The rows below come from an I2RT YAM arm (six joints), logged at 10 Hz.
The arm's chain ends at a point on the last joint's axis. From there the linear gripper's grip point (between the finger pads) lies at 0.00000 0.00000 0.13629 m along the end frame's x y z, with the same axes.
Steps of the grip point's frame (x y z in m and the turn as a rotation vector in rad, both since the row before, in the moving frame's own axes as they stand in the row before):
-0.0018, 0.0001, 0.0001, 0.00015, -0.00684, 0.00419
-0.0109, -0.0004, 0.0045, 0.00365, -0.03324, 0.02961
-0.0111, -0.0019, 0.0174, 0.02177, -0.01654, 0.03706
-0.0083, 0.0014, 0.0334, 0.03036, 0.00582, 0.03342
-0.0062, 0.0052, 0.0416, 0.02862, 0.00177, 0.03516
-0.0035, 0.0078, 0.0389, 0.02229, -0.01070, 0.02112
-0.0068, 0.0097, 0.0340, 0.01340, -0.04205, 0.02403
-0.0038, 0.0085, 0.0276, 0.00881, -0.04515, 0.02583
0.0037, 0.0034, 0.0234, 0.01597, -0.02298, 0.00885
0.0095, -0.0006, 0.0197, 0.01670, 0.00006, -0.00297
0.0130, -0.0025, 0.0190, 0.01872, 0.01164, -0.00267
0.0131, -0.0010, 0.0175, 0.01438, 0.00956, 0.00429
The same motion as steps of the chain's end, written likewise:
-0.0009, 0.0001, 0.0001, 0.00015, -0.00684, 0.00419
-0.0064, 0.0002, 0.0046, 0.00365, -0.03324, 0.02961
-0.0089, 0.0011, 0.0175, 0.02177, -0.01654, 0.03706
-0.0092, 0.0055, 0.0335, 0.03036, 0.00582, 0.03342
-0.0065, 0.0091, 0.0417, 0.02862, 0.00177, 0.03516
-0.0021, 0.0109, 0.0389, 0.02229, -0.01070, 0.02112
-0.0011, 0.0116, 0.0341, 0.01340, -0.04205, 0.02403
0.0023, 0.0098, 0.0277, 0.00881, -0.04515, 0.02583
0.0068, 0.0056, 0.0235, 0.01597, -0.02298, 0.00885
0.0095, 0.0017, 0.0197, 0.01670, 0.00006, -0.00297
0.0114, 0.0001, 0.0190, 0.01872, 0.01164, -0.00267
0.0118, 0.0010, 0.0175, 0.01438, 0.00956, 0.00429

